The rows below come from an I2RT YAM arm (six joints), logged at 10 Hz.
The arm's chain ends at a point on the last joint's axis. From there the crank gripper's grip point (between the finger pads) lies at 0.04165 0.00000 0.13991 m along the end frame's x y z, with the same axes.
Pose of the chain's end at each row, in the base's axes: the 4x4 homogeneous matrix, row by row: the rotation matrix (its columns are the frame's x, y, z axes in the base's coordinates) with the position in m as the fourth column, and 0 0 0 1 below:
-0.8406, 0.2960, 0.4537, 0.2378; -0.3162, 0.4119, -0.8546, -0.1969; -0.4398, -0.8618, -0.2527, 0.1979; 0, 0, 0, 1
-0.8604, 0.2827, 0.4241, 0.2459; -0.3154, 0.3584, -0.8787, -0.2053; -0.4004, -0.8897, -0.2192, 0.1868; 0, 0, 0, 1
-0.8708, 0.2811, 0.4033, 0.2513; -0.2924, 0.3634, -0.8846, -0.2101; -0.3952, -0.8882, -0.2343, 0.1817; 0, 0, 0, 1
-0.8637, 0.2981, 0.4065, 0.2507; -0.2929, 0.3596, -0.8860, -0.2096; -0.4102, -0.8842, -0.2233, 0.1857; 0, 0, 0, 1
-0.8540, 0.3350, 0.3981, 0.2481; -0.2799, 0.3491, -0.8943, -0.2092; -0.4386, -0.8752, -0.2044, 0.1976; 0, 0, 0, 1
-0.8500, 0.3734, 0.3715, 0.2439; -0.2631, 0.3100, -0.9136, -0.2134; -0.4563, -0.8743, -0.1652, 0.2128; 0, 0, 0, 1
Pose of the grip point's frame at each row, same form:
-0.8406, 0.2960, 0.4537, 0.2663; -0.3162, 0.4119, -0.8546, -0.3296; -0.4398, -0.8618, -0.2527, 0.1442; 0, 0, 0, 1
-0.8604, 0.2827, 0.4241, 0.2694; -0.3154, 0.3584, -0.8787, -0.3414; -0.4004, -0.8897, -0.2192, 0.1395; 0, 0, 0, 1
-0.8708, 0.2811, 0.4033, 0.2715; -0.2924, 0.3634, -0.8846, -0.3460; -0.3952, -0.8882, -0.2343, 0.1325; 0, 0, 0, 1
-0.8637, 0.2981, 0.4065, 0.2716; -0.2929, 0.3596, -0.8860, -0.3458; -0.4102, -0.8842, -0.2233, 0.1374; 0, 0, 0, 1
-0.8540, 0.3350, 0.3981, 0.2682; -0.2799, 0.3491, -0.8943, -0.3460; -0.4386, -0.8752, -0.2044, 0.1507; 0, 0, 0, 1
-0.8500, 0.3734, 0.3715, 0.2605; -0.2631, 0.3100, -0.9136, -0.3522; -0.4563, -0.8743, -0.1652, 0.1707; 0, 0, 0, 1

